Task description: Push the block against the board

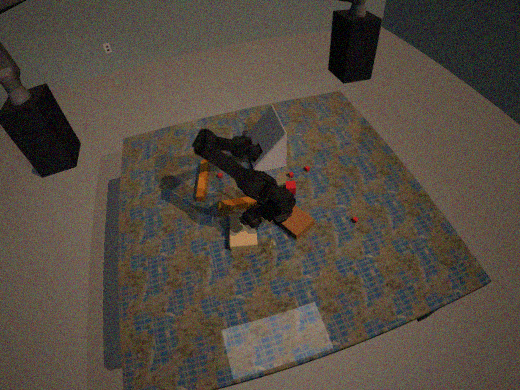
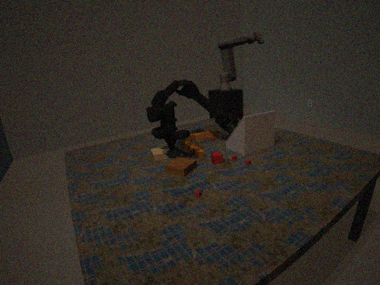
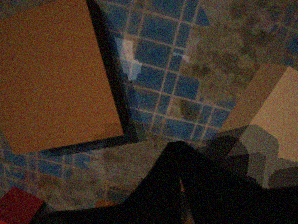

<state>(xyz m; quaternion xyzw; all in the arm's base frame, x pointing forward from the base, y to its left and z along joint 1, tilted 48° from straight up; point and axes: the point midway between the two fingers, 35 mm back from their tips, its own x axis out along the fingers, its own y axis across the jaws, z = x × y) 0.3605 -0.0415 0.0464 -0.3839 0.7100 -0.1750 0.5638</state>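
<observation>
Right now the square orange-brown block is 10 cm to the left of my gripper tip, 4 cm below it and 1 cm ahead of it. Also, from my gripper tip: tan block 10 cm to the right, 4 cm below, 2 cm behind; then red cube 15 cm behind, 14 cm to the left, 4 cm below.
</observation>
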